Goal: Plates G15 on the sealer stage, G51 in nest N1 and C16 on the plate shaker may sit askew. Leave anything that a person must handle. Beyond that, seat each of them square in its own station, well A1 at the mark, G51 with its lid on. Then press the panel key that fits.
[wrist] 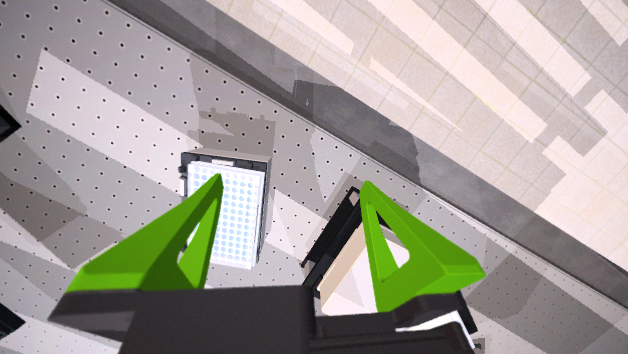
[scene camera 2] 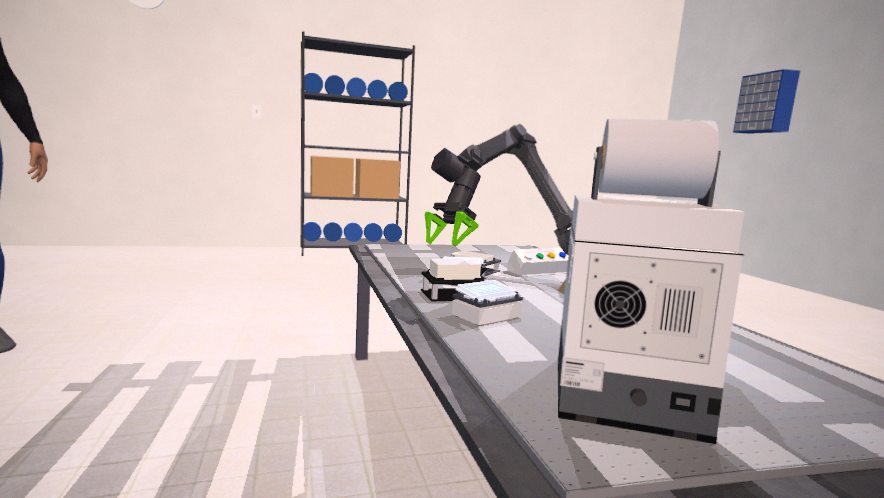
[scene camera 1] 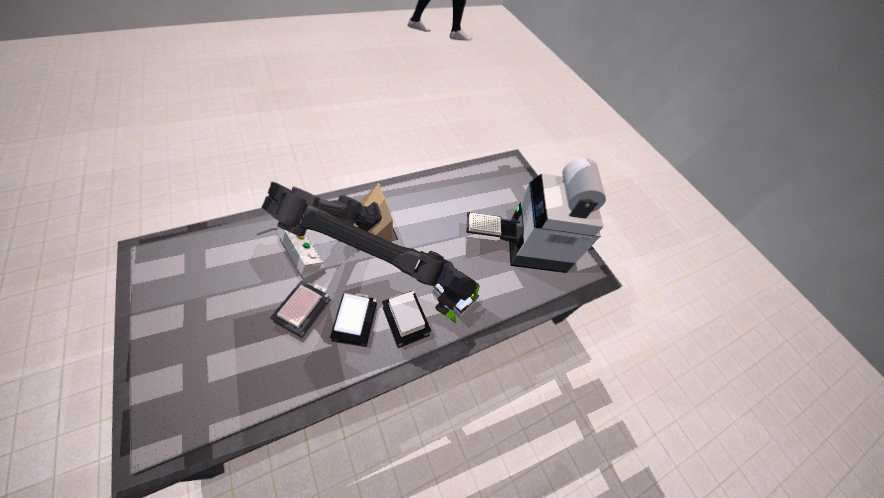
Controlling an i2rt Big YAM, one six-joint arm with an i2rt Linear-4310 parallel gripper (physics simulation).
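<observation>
My gripper (scene camera 1: pixel 463 304) (scene camera 2: pixel 442 243) (wrist: pixel 296 183) is open and empty, above the front of the table. In the wrist view, its left finger overlaps the pale blue-welled plate (scene camera 2: pixel 488 289) (wrist: pixel 237 215) on the shaker's white base (scene camera 2: pixel 488 311); the plate looks slightly turned in its holder. Its right finger overlaps a thick white plate (scene camera 1: pixel 408 313) (scene camera 2: pixel 455 267) (wrist: pixel 350 287) on a raised black stand (wrist: pixel 332 235), apparently nest N1. A beige plate (scene camera 1: pixel 484 223) lies on the sealer stage; its exact seating is too small to tell. The key panel (scene camera 1: pixel 301 250) (scene camera 2: pixel 538 261) has white, green, yellow and blue keys.
The sealer (scene camera 1: pixel 556 238) (scene camera 2: pixel 655 309) with its roll stands at the table's right end in scene camera 1. A bright white plate (scene camera 1: pixel 352 314) and a reddish plate (scene camera 1: pixel 301 304) lie on black nests. A tan box (scene camera 1: pixel 382 216) stands behind the arm. A person (scene camera 1: pixel 457 21) (scene camera 2: pixel 17 105) is away from the table.
</observation>
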